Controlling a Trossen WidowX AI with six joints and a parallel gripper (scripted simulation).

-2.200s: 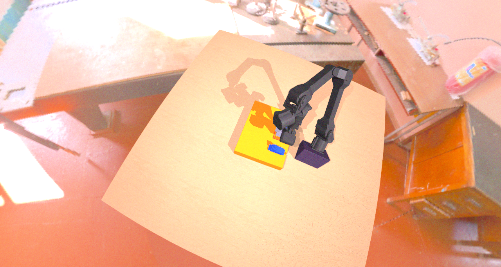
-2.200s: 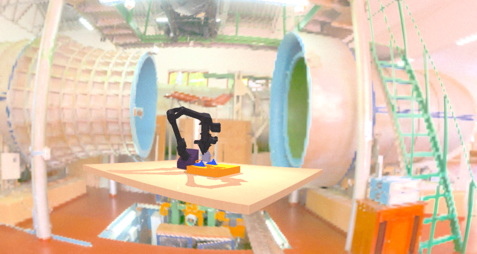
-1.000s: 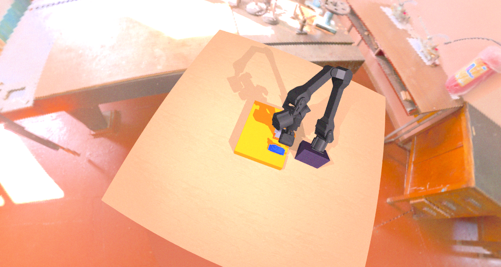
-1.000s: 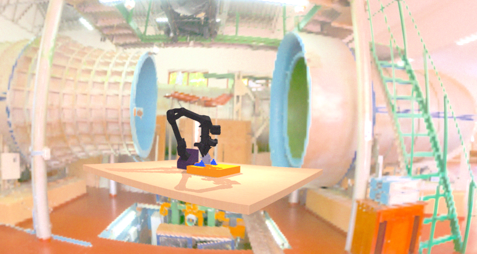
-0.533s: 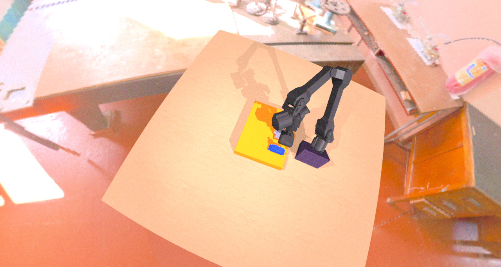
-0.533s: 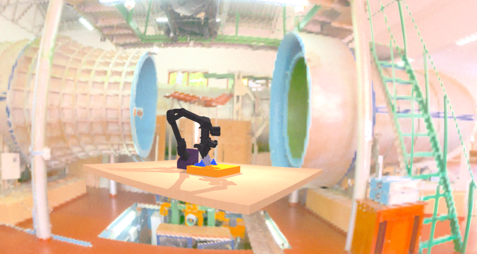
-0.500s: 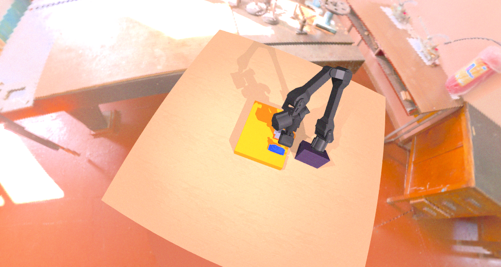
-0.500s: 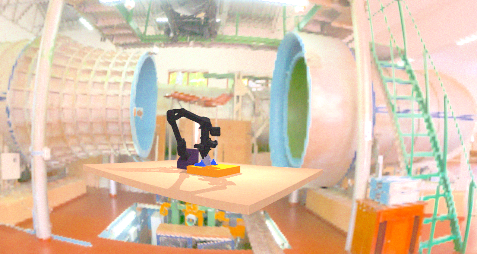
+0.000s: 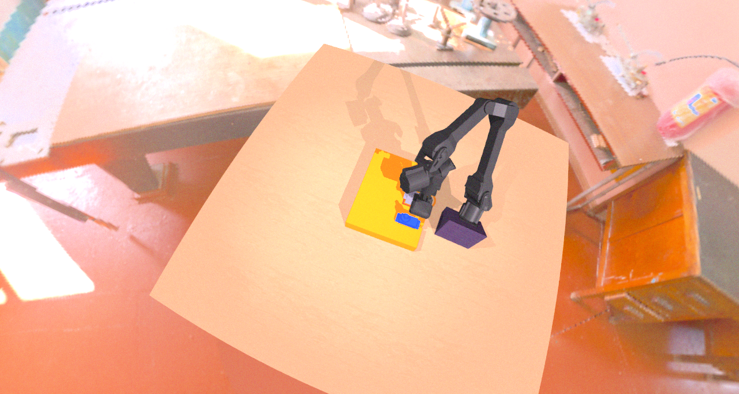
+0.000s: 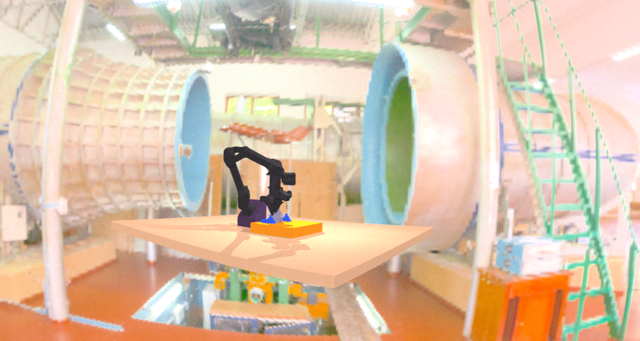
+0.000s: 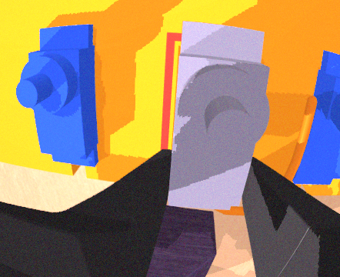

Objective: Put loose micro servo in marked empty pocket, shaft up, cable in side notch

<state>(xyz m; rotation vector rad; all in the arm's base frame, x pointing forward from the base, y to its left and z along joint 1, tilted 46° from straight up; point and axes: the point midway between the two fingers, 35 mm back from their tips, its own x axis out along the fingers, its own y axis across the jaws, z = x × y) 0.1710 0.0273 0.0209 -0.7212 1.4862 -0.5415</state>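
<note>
Right now my gripper tip is 12 cm short of the deck, 1 cm to the right of it and 6 cm above it.
</note>
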